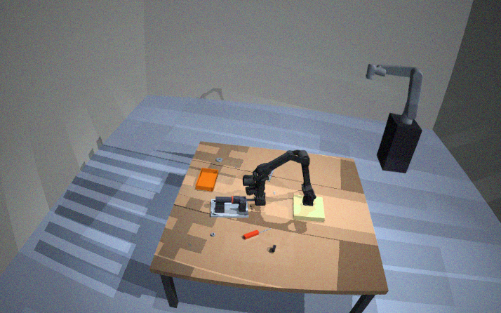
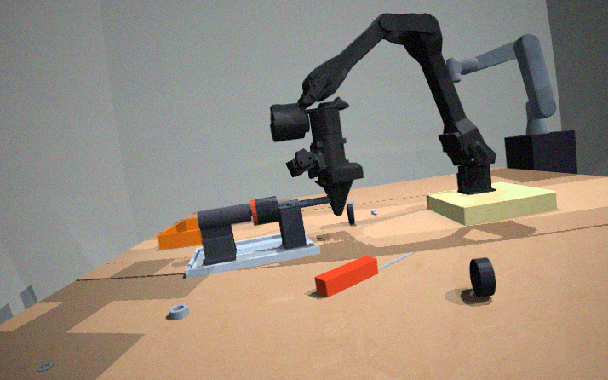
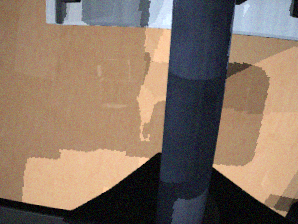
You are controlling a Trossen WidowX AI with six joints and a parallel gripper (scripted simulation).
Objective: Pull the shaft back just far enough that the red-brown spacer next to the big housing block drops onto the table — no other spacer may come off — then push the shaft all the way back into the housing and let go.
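Right now my gripper tip is 80 mm short of the shaft, 10 mm to the right of it and 30 mm below it. From my gripper tip the other things lie so: orange tray (370 mm ahead, 210 mm to the right, 40 mm below); red-brown spacer (160 mm ahead, 30 mm to the left, 30 mm above); dark spacer (140 mm ahead, 30 mm to the left, 30 mm above).
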